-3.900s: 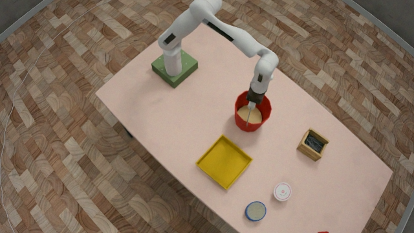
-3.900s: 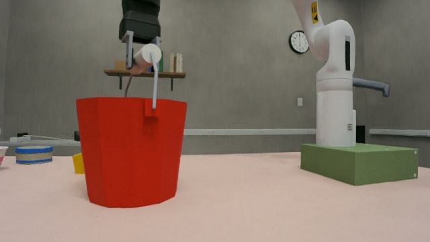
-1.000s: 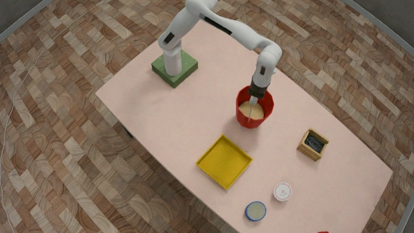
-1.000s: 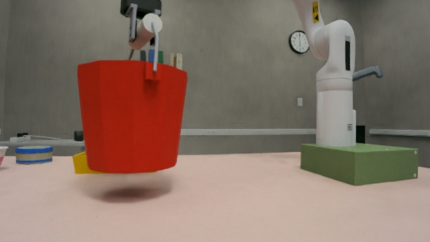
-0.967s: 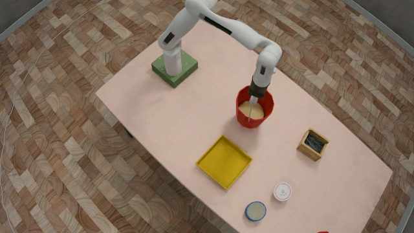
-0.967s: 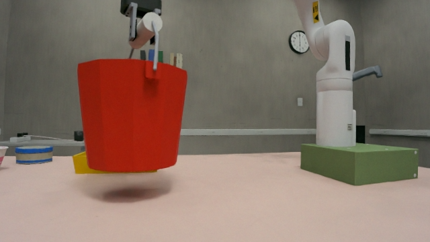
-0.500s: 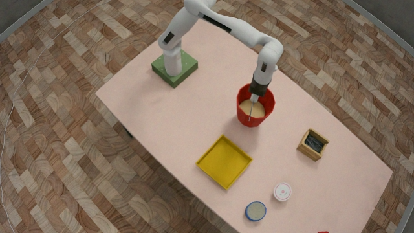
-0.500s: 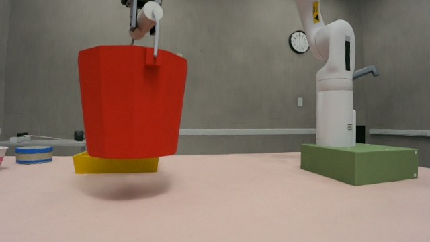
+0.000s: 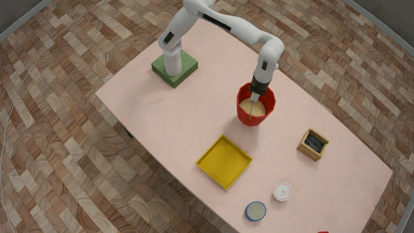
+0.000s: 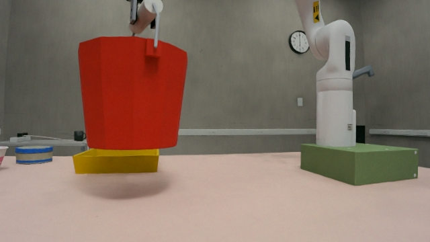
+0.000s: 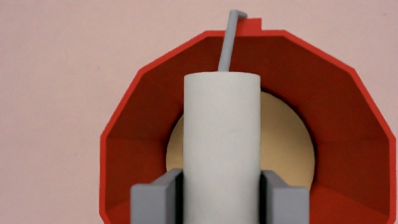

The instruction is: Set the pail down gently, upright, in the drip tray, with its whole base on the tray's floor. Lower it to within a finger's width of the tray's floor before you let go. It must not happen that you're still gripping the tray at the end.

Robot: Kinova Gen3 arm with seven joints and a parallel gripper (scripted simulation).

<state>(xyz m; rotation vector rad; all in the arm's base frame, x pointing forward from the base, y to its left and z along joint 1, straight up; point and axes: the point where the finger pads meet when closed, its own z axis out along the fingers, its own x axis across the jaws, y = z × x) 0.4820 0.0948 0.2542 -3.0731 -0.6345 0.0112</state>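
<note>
The red pail is 10 cm below my hand and 1 cm ahead of it. Round my hand: yellow drip tray: 32 cm below, 27 cm to the right, 9 cm ahead; then wooden box: 39 cm ahead, 29 cm below, 14 cm to the left.
</note>
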